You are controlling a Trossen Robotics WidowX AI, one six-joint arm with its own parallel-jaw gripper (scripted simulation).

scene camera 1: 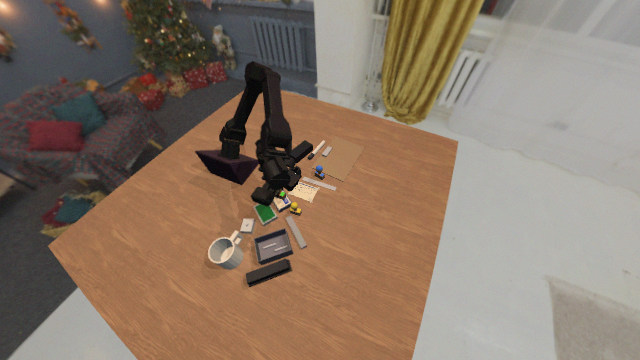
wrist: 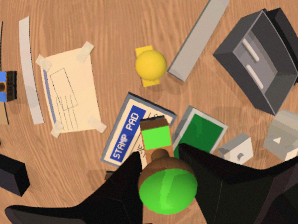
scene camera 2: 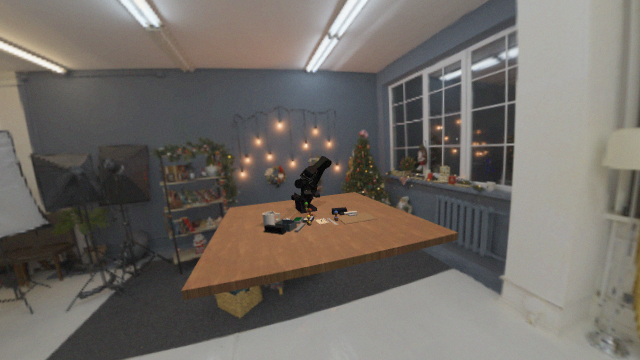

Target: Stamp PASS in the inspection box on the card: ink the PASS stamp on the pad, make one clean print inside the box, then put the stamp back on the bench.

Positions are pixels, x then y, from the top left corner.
Labels:
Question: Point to a stamp pad box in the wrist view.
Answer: At 125,138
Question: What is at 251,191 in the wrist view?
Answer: My gripper.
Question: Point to a ruler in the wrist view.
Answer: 25,44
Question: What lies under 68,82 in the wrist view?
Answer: A card.

